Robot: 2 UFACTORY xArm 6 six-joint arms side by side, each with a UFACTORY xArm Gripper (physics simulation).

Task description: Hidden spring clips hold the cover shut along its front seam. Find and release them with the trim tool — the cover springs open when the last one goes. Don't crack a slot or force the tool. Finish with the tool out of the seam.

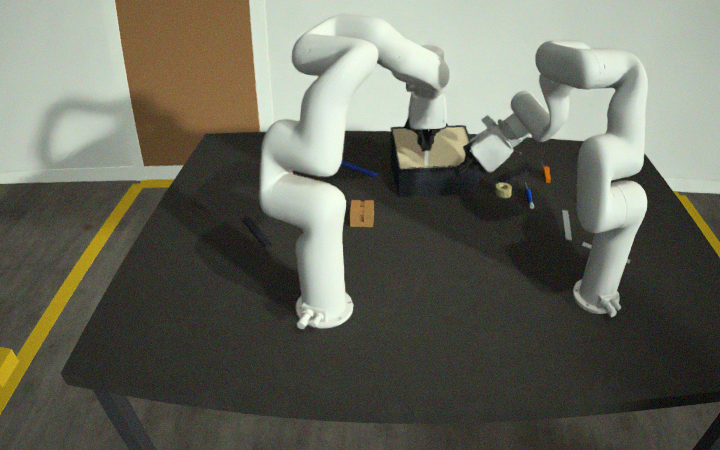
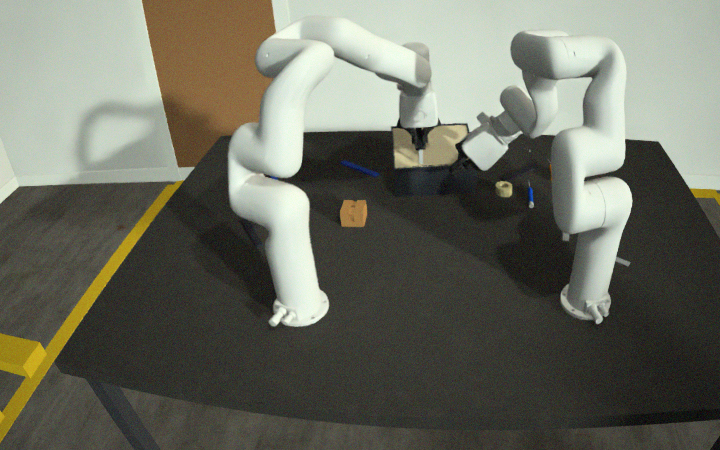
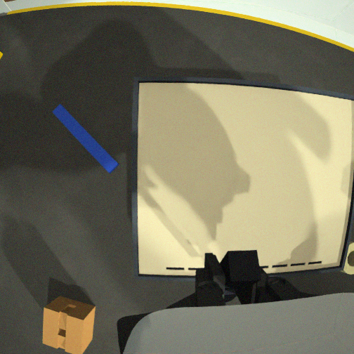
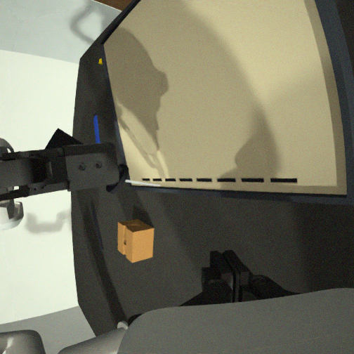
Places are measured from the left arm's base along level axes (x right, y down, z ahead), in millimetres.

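Where they show: left gripper, fingertip midpoint: [image 1: 425, 146] [image 2: 419, 144]; right gripper, fingertip midpoint: [image 1: 456, 174] [image 2: 450, 172]; left arm's base at its link origin: [image 1: 324, 308] [image 2: 301, 307]; right arm's base at its link origin: [image 1: 595, 296] [image 2: 585, 301].
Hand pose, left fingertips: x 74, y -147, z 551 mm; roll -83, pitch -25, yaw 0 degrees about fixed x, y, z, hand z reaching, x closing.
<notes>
Things, the pixels of their top centre, and the offset from my left fingertips. "spot": a spot on its surface instead.
- tan cover at a spot on its surface: [image 2: 440, 151] [image 1: 442, 152] spot: dx +38, dy +44, dz +63 mm
- orange-brown block at its top centre: [image 1: 362, 206] [image 2: 353, 206] dx -116, dy +102, dz -200 mm
- blue bar at its top centre: [image 1: 356, 167] [image 2: 359, 167] dx -231, dy +141, dz +59 mm
- tape roll at its top centre: [image 2: 504, 185] [image 1: 503, 186] dx +231, dy +122, dz +68 mm
- blue-handled tool at its top centre: [image 2: 530, 190] [image 1: 528, 191] dx +309, dy +131, dz +83 mm
- orange piece at its top centre: [image 1: 546, 167] dx +356, dy +120, dz +238 mm
The tan cover [image 1: 446, 153] [image 2: 440, 151] [image 3: 280, 150] [image 4: 210, 100] lies flat and shut on the dark box [image 1: 432, 181] [image 2: 424, 183]. A row of dark slots [image 3: 297, 264] [image 4: 226, 180] runs along its front edge. My left gripper [image 1: 425, 144] [image 2: 420, 143] [image 3: 224, 271] is shut on the trim tool, whose pale blade [image 1: 425, 157] [image 2: 421, 157] [image 4: 142, 183] points down at the front edge, by the slots at the left. Whether its tip is in a slot is unclear. My right gripper [image 4: 219, 269] is shut and empty, near the box's front right corner.
An orange-brown block [image 1: 362, 213] [image 2: 353, 213] [image 3: 68, 325] [image 4: 136, 241] stands front left of the box. A blue bar [image 1: 360, 169] [image 2: 360, 168] [image 3: 85, 138] lies left. A tape roll [image 1: 503, 189] [image 2: 503, 188], a blue-handled tool [image 1: 529, 196] [image 2: 530, 196] and an orange piece [image 1: 547, 174] lie right.
</notes>
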